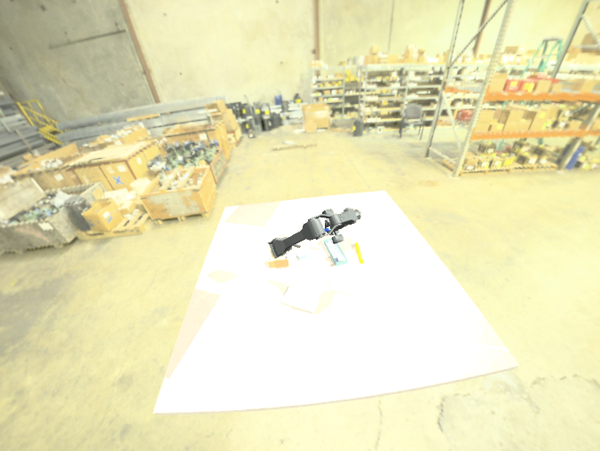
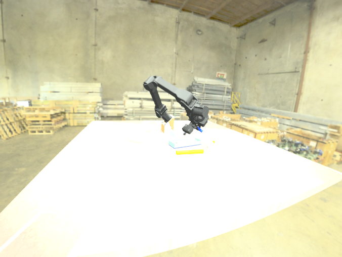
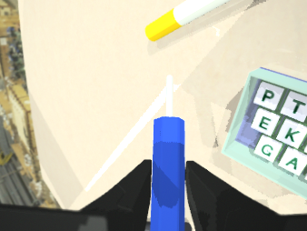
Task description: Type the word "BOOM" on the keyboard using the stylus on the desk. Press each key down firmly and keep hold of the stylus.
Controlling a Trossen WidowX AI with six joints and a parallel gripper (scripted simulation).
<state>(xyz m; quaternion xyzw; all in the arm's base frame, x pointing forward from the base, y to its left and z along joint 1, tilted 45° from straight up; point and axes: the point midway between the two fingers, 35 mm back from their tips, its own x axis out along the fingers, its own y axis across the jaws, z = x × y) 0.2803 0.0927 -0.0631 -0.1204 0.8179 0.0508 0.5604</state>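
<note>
My gripper tip is 10 mm to the right of the blue stylus, 10 mm short of it and 10 mm above it. From my gripper tip the other things lie so: thin white tip: 30 mm to the left, 30 mm ahead, 20 mm below; yellow-and-white pen: 80 mm below, 70 mm to the left, 70 mm ahead; yellow marker: 160 mm ahead, 130 mm to the right, 80 mm below.
</note>
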